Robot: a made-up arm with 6 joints. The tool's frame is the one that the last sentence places. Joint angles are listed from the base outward.
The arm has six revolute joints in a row. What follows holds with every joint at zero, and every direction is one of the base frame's. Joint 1 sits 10 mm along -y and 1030 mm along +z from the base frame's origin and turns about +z. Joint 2 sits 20 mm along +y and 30 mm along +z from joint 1 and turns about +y. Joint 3 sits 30 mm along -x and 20 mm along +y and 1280 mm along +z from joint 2 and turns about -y. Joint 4 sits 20 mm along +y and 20 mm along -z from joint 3 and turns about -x. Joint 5 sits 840 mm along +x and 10 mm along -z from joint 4 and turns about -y. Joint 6 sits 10 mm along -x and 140 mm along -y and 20 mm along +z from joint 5 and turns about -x. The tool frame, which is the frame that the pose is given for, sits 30 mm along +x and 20 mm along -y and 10 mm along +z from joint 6; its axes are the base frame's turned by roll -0.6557, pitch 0.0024 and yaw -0.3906 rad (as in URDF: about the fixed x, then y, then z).
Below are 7 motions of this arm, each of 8 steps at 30 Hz.
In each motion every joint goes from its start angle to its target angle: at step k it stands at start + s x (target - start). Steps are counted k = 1, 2, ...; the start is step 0. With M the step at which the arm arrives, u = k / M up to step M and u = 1 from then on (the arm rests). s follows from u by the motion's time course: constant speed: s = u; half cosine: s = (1 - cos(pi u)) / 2; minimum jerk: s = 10 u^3 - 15 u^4 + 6 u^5.
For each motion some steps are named. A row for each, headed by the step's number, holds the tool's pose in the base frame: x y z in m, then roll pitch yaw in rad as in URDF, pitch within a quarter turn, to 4 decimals.
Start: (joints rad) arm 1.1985 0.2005 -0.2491 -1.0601 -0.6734 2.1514
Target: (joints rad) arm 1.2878 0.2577 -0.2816 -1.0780 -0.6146 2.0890
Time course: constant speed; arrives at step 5
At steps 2, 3, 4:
2: 0.3215 0.9054 1.7964 -1.4689 0.4221 1.6393
3: 0.3068 0.9156 1.7806 -1.4555 0.4374 1.6441
4: 0.2918 0.9252 1.7649 -1.4424 0.4529 1.6489

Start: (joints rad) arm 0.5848 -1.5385 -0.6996 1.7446 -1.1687 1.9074
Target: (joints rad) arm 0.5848 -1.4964 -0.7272 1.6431 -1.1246 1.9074
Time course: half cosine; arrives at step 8
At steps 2, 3, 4, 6, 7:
2: -0.6717 -0.3761 1.7990 2.7208 -0.5322 -0.3963
3: -0.6639 -0.3730 1.8019 2.7129 -0.5202 -0.3754
4: -0.6546 -0.3693 1.8051 2.7044 -0.5059 -0.3514
6: -0.6374 -0.3626 1.8108 2.6906 -0.4786 -0.3084
7: -0.6321 -0.3605 1.8124 2.6868 -0.4701 -0.2956

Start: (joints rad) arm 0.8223 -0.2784 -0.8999 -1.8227 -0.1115 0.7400
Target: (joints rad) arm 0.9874 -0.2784 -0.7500 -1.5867 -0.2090 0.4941
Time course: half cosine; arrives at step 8
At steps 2, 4, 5, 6, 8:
2: 0.1083 0.2104 1.6530 0.3405 0.9153 0.7466
4: 0.1238 0.2355 1.6848 0.3803 0.8701 0.8649
5: 0.1309 0.2497 1.7031 0.3979 0.8475 0.9259
6: 0.1360 0.2620 1.7191 0.4108 0.8295 0.9761
8: 0.1400 0.2732 1.7340 0.4211 0.8141 1.0204

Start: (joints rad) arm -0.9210 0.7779 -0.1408 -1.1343 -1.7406 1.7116
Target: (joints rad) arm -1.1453 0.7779 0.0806 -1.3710 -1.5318 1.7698
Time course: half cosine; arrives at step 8
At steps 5, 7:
5: 0.7163 -1.2204 1.2766 -0.1457 0.3886 0.3614
7: 0.6654 -1.2980 1.3095 -0.2365 0.3590 0.1866

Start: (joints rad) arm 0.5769 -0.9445 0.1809 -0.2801 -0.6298 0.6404
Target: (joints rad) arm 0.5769 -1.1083 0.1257 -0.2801 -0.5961 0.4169
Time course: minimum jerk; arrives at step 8
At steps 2, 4, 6, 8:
2: -0.4971 -0.4380 2.5442 -0.8887 -0.6586 0.3228
4: -0.5609 -0.4813 2.4896 -0.7793 -0.6784 0.2998
6: -0.6213 -0.5223 2.4308 -0.6708 -0.6974 0.2799
8: -0.6365 -0.5326 2.4148 -0.6427 -0.7022 0.2753

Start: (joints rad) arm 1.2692 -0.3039 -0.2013 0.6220 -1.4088 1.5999
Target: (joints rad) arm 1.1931 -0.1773 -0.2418 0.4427 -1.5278 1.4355
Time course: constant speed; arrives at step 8
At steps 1, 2, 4, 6, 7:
1: 0.2060 0.4325 2.3841 -3.0865 0.7280 0.5544
2: 0.2188 0.4503 2.3689 -3.0783 0.7623 0.5271
4: 0.2447 0.4843 2.3371 -3.0680 0.8307 0.4670
6: 0.2710 0.5158 2.3038 -3.0678 0.8986 0.3978
7: 0.2843 0.5307 2.2867 -3.0723 0.9322 0.3589

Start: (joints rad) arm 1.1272 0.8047 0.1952 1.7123 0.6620 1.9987
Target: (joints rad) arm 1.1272 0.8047 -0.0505 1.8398 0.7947 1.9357
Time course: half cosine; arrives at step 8
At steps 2, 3, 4, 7, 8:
2: 0.5999 1.5050 1.5445 2.6618 0.5573 2.4289
3: 0.5897 1.4891 1.5159 2.7198 0.5670 2.4835
4: 0.5770 1.4689 1.4831 2.7903 0.5742 2.5493
7: 0.5439 1.4145 1.4092 2.9661 0.5718 2.7105
8: 0.5410 1.4096 1.4034 2.9807 0.5704 2.7237

